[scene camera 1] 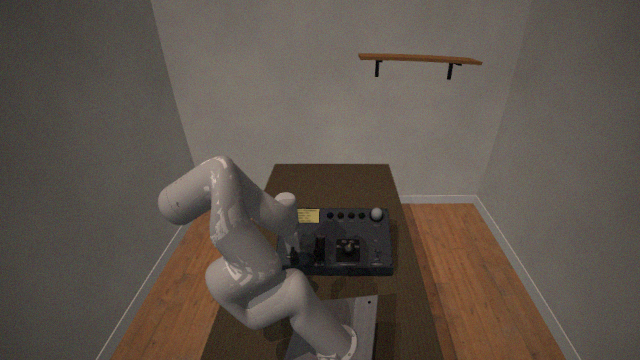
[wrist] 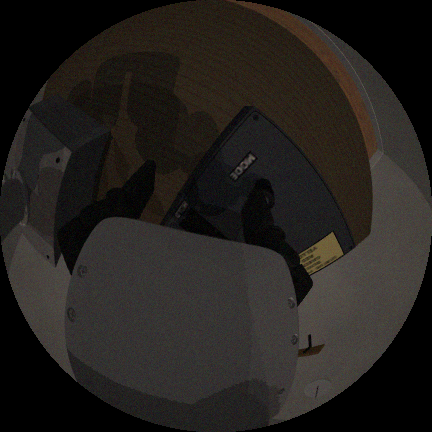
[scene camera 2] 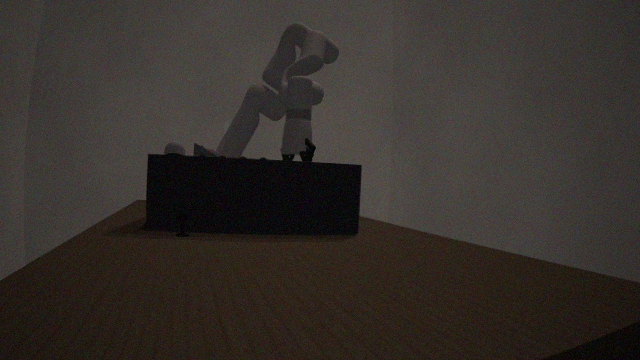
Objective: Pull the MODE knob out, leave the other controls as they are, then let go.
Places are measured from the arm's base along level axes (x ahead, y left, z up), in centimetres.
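Where they show: gripper, fingertip midpoint: (scene camera 1: 293,255) (wrist: 201,186); arm's base, origin of the base link: (scene camera 1: 337,345).
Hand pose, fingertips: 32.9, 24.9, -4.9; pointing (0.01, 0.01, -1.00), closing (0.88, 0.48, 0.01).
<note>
Each offset is from my fingertips to the top centre of the thing, as dx, dy, dz. "pt": to the spot under its first point.
The dark console (scene camera 1: 370,232) (scene camera 2: 252,197) (wrist: 305,200) stands on the table. The MODE knob {+5.5, +3.0, +0.2} (wrist: 269,195), dark and round, shows beside the MODE label {+3.6, +2.6, -5.5} (wrist: 243,166) in the wrist view, partly covered by one finger. It is hidden by the arm in scene camera 1 and cannot be made out in scene camera 2. My gripper (scene camera 1: 294,256) (scene camera 2: 298,156) (wrist: 201,186) is open, low over the console's left front part. One finger is right at the knob, overlapping it in the wrist view; whether they touch cannot be told. The other finger shows off the console's front side.
A black slotted control {+5.5, -9.2, +3.2} (scene camera 1: 319,249) is right of the gripper, then a joystick {+10.9, -20.4, -0.5} (scene camera 1: 349,247) and a small toggle (scene camera 1: 377,256). Small round buttons {pt +24.5, -14.3, +3.2} (scene camera 1: 340,215), a pale dome {pt +25.8, -30.2, +5.4} (scene camera 1: 376,214) (scene camera 2: 174,148) and a yellow label {pt +22.4, +0.1, +1.7} (scene camera 1: 308,216) (wrist: 322,252) are at the back.
</note>
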